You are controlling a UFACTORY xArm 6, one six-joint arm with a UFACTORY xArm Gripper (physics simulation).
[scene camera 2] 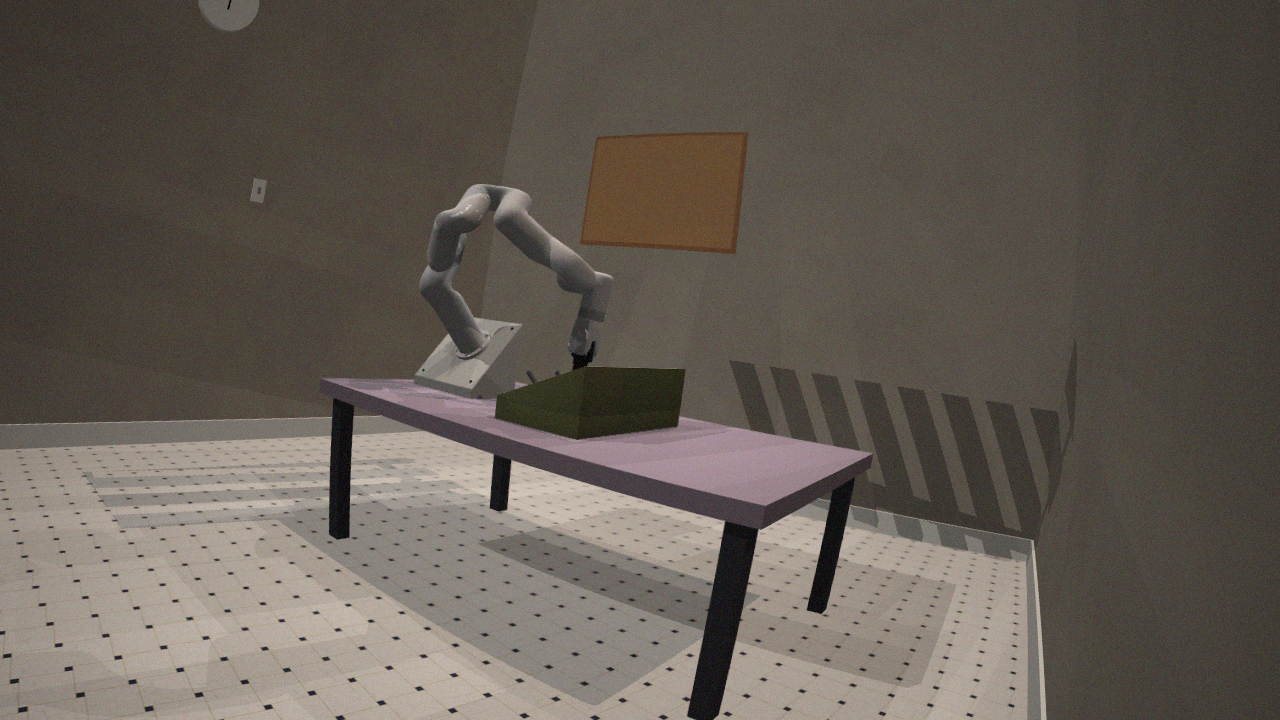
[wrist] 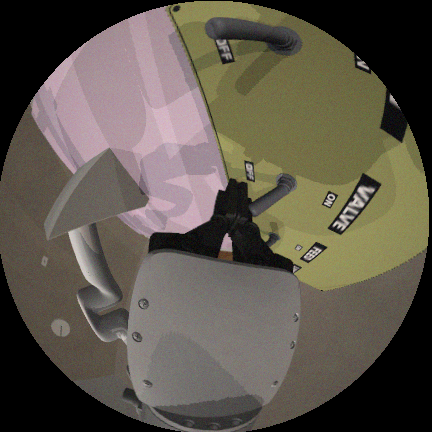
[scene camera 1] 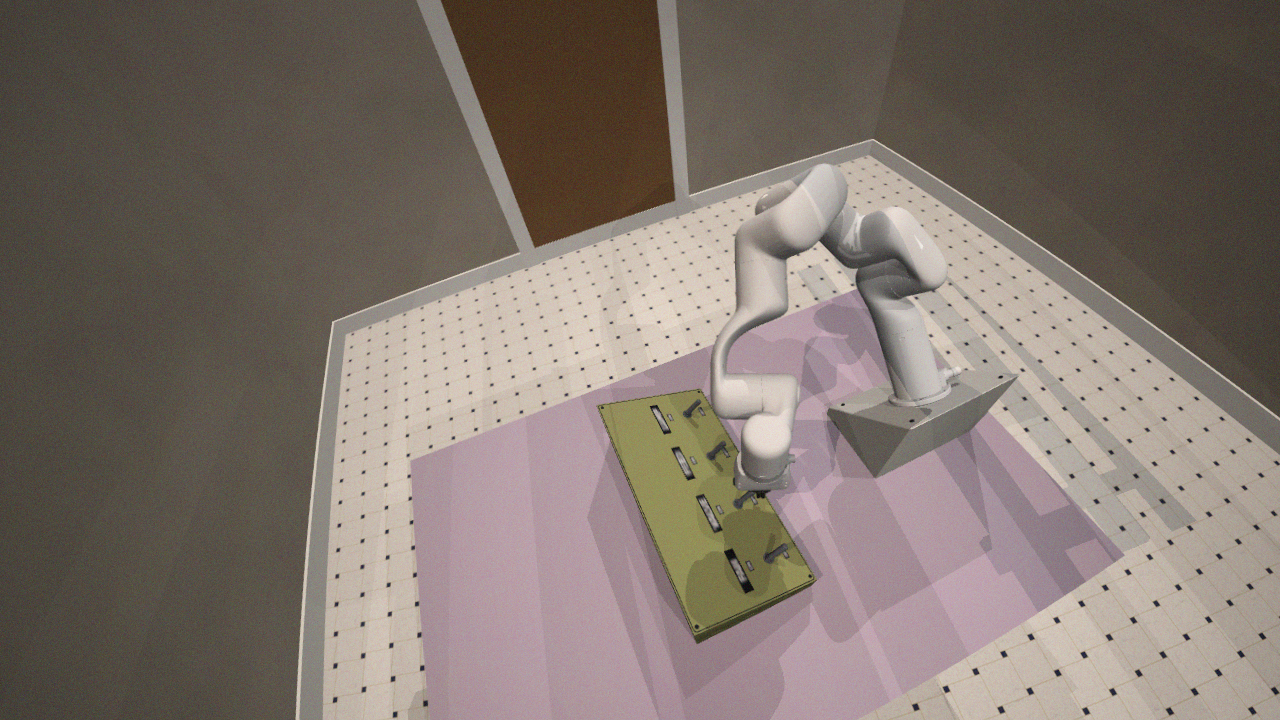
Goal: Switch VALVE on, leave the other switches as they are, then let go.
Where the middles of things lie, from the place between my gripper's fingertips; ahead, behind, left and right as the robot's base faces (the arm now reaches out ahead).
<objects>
Right now the olive switch panel point(scene camera 1: 714, 550) is 13 cm ahead of my hand, 4 cm to the right of it and 2 cm below it.
</objects>
